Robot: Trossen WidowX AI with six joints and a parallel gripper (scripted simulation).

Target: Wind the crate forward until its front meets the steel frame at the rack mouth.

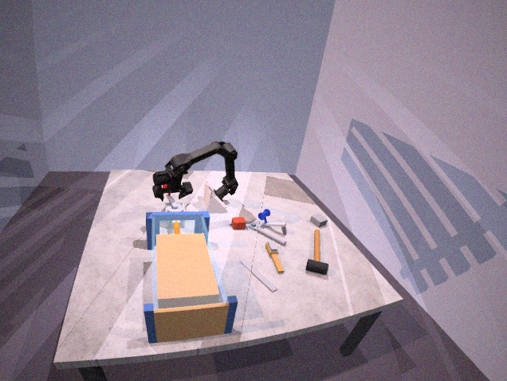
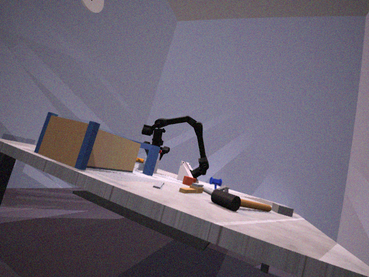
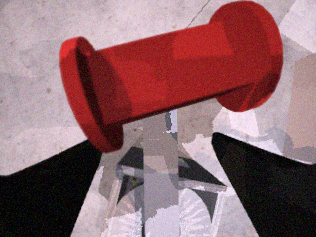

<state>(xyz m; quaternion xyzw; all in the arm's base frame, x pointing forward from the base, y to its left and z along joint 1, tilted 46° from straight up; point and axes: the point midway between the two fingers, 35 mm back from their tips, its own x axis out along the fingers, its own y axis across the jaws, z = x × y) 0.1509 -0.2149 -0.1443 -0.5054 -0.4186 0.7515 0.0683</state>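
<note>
My gripper tip is 1 cm short of the winch handle and 1 cm below it. The rest, counted from my gripper tip: red winch handle grip (3 cm behind, 1 cm to the right, 4 cm above); pale winch body (6 cm ahead, 1 cm to the left, 6 cm below); clear-panelled cubby (47 cm ahead, 6 cm to the left, 3 cm above).
</note>
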